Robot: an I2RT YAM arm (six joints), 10 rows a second.
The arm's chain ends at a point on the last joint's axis. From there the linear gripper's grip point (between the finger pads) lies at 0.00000 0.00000 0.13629 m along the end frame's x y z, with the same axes.
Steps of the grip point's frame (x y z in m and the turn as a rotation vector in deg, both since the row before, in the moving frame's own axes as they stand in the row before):
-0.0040, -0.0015, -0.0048, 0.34, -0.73, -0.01
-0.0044, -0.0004, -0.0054, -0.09, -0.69, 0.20
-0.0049, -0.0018, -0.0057, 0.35, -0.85, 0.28
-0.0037, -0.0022, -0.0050, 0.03, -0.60, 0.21
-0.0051, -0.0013, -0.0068, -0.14, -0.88, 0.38
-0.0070, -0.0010, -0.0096, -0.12, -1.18, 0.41
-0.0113, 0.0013, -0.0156, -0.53, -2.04, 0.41
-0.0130, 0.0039, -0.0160, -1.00, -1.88, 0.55
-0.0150, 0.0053, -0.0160, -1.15, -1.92, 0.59
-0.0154, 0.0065, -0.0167, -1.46, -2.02, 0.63
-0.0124, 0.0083, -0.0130, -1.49, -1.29, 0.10
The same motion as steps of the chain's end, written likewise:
-0.0023, -0.0007, -0.0048, 0.34, -0.73, -0.01
-0.0028, -0.0006, -0.0054, -0.09, -0.69, 0.20
-0.0029, -0.0010, -0.0057, 0.35, -0.85, 0.28
-0.0023, -0.0021, -0.0050, 0.03, -0.60, 0.21
-0.0030, -0.0016, -0.0068, -0.14, -0.88, 0.38
-0.0042, -0.0013, -0.0096, -0.12, -1.18, 0.41
-0.0064, 0.0001, -0.0155, -0.53, -2.04, 0.41
-0.0085, 0.0015, -0.0159, -1.00, -1.88, 0.55
-0.0104, 0.0026, -0.0159, -1.15, -1.92, 0.59
-0.0106, 0.0031, -0.0166, -1.46, -2.02, 0.63
-0.0093, 0.0048, -0.0129, -1.49, -1.29, 0.10

